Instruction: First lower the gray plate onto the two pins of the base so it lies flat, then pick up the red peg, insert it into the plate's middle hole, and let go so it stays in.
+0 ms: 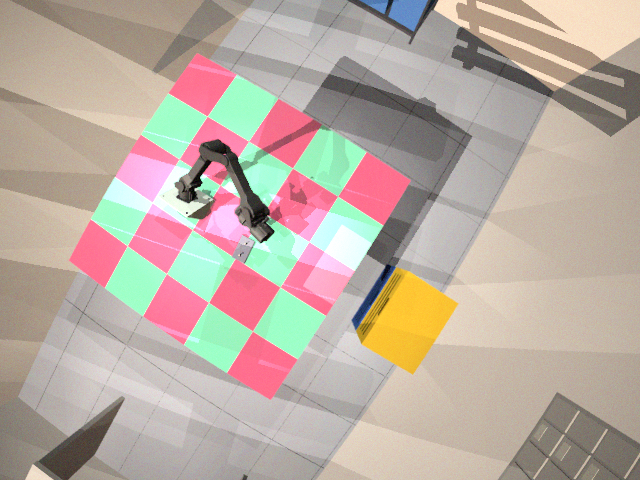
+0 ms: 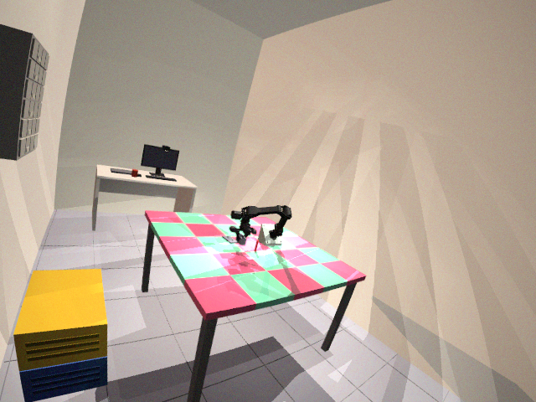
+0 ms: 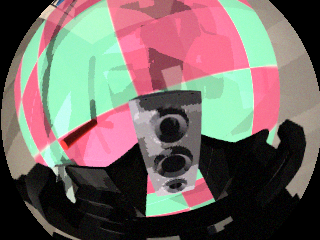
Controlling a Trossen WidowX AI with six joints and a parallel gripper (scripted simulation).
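Right now the dark base is 15 cm to the right of my gripper tip, 5 cm below it and 3 cm behind it. Also, from my gripper tip: gray plate 3 cm above; red peg 11 cm behind, 5 cm to the left, 2 cm below.
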